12 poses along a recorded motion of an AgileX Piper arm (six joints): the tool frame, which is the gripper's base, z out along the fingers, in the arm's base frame.
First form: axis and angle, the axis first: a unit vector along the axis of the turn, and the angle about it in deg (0 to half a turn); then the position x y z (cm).
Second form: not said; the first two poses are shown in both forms.
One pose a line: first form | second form
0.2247 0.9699 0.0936 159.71 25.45 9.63 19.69 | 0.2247 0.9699 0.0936 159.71 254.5 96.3 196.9
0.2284 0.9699 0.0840 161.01 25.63 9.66 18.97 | 0.2284 0.9699 0.0840 161.01 256.3 96.6 189.7
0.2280 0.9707 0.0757 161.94 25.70 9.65 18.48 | 0.2280 0.9707 0.0757 161.94 257.0 96.5 184.8
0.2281 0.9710 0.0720 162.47 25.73 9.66 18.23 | 0.2281 0.9710 0.0720 162.47 257.3 96.6 182.3
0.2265 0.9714 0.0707 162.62 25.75 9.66 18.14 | 0.2265 0.9714 0.0707 162.62 257.5 96.6 181.4
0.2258 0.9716 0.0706 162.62 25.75 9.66 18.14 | 0.2258 0.9716 0.0706 162.62 257.5 96.6 181.4
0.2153 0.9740 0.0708 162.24 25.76 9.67 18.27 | 0.2153 0.9740 0.0708 162.24 257.6 96.7 182.7
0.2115 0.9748 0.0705 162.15 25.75 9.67 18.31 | 0.2115 0.9748 0.0705 162.15 257.5 96.7 183.1
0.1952 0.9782 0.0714 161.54 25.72 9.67 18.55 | 0.1952 0.9782 0.0714 161.54 257.2 96.7 185.5
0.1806 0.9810 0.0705 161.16 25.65 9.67 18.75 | 0.1806 0.9810 0.0705 161.16 256.5 96.7 187.5
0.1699 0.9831 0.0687 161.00 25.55 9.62 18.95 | 0.1699 0.9831 0.0687 161.00 255.5 96.2 189.5
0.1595 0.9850 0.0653 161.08 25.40 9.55 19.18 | 0.1595 0.9850 0.0653 161.08 254.0 95.5 191.8
